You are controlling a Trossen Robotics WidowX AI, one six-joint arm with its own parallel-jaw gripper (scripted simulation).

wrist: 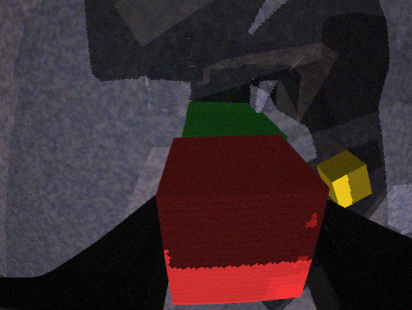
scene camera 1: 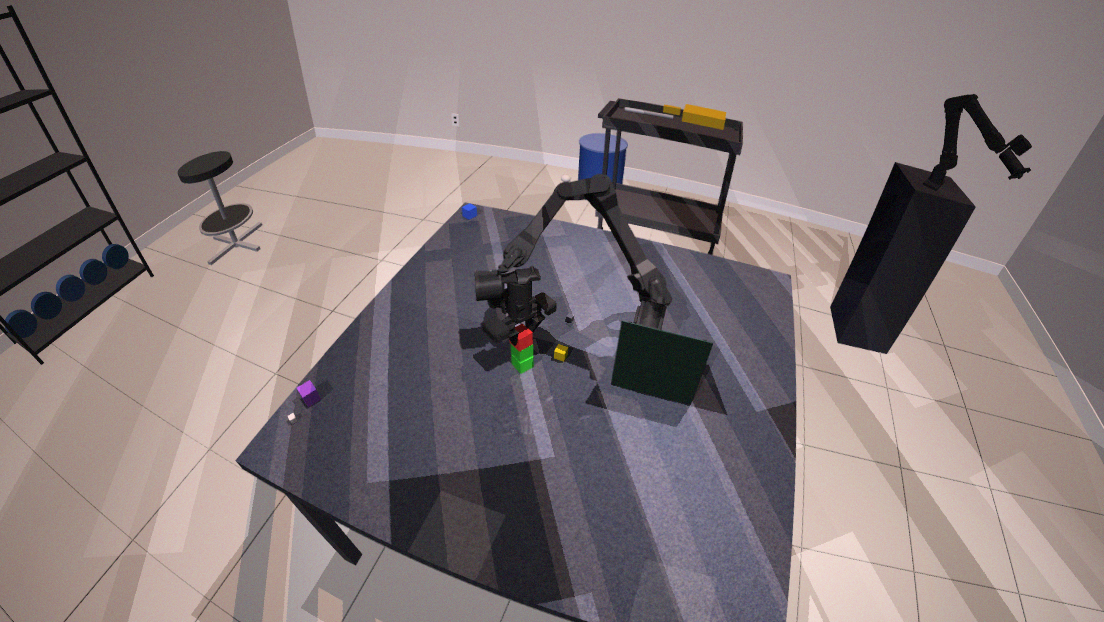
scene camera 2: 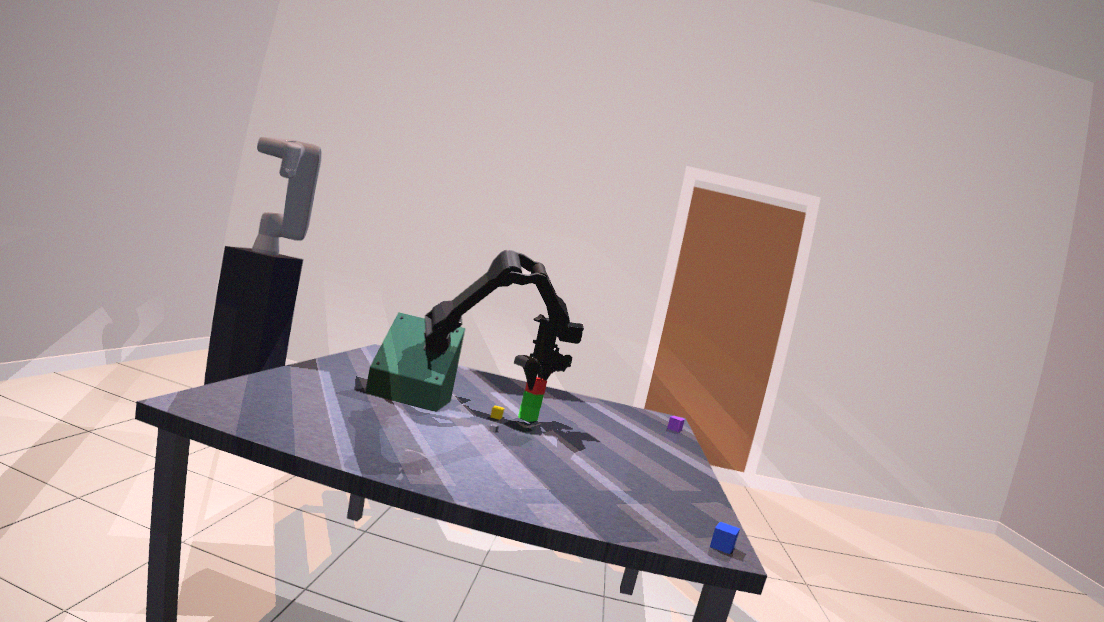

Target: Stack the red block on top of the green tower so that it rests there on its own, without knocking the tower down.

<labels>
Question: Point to a small yellow block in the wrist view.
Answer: At 346, 175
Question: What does the gripper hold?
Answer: A red block.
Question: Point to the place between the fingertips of the gripper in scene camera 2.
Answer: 535, 389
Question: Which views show the gripper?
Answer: The wrist view, scene camera 1 and scene camera 2: all of them.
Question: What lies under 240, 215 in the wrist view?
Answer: A red block.
</labels>
